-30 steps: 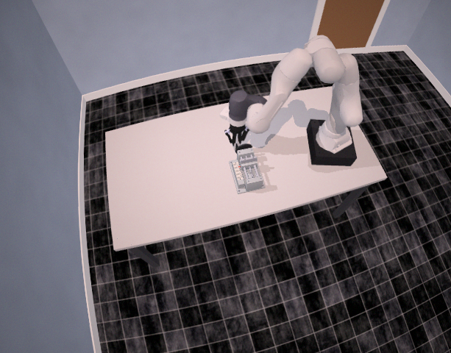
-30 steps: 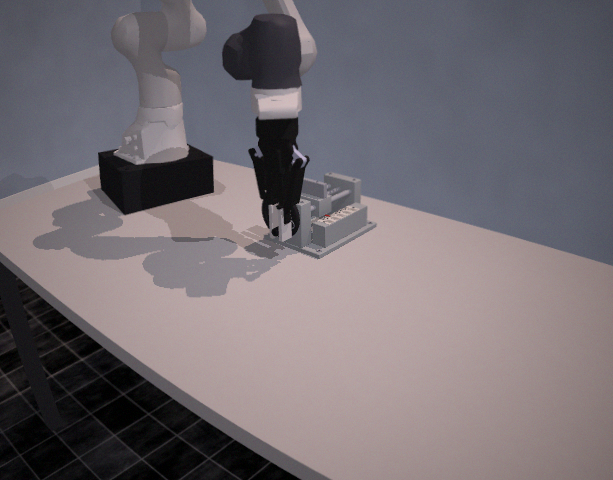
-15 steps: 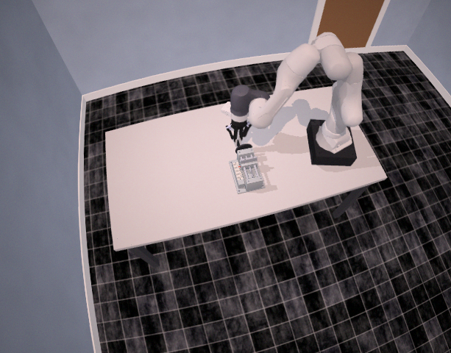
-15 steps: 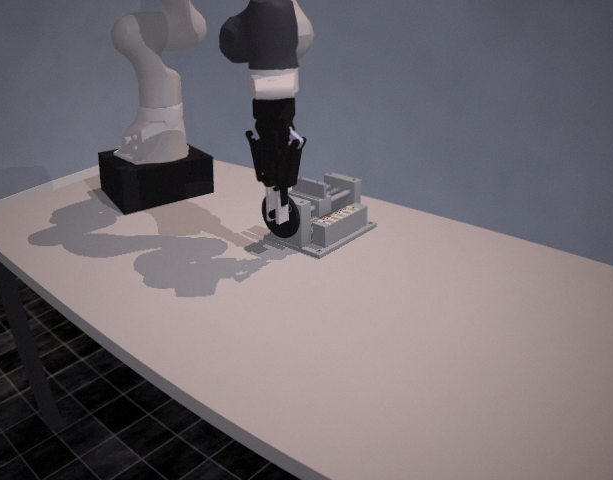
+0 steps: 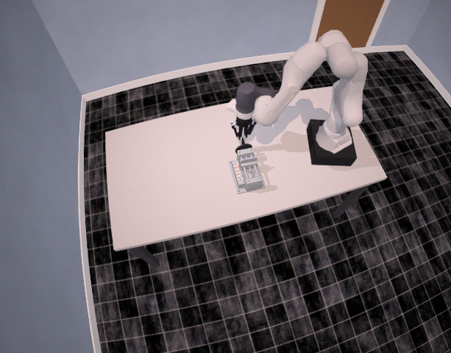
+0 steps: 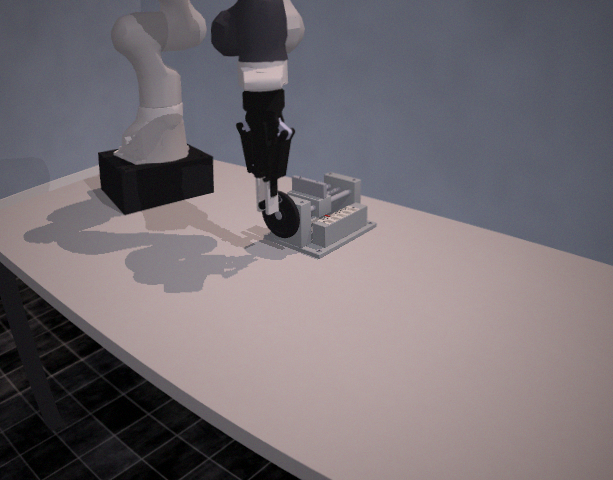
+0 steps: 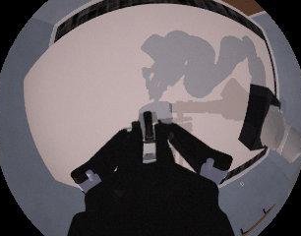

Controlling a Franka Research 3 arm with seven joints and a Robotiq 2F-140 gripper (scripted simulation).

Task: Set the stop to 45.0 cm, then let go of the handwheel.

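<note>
The black handwheel is 20 mm to the left of my hand and 30 mm below it. Also, from my hand: grey stop fixture 20 mm ahead, 120 mm to the left, 40 mm below.
</note>
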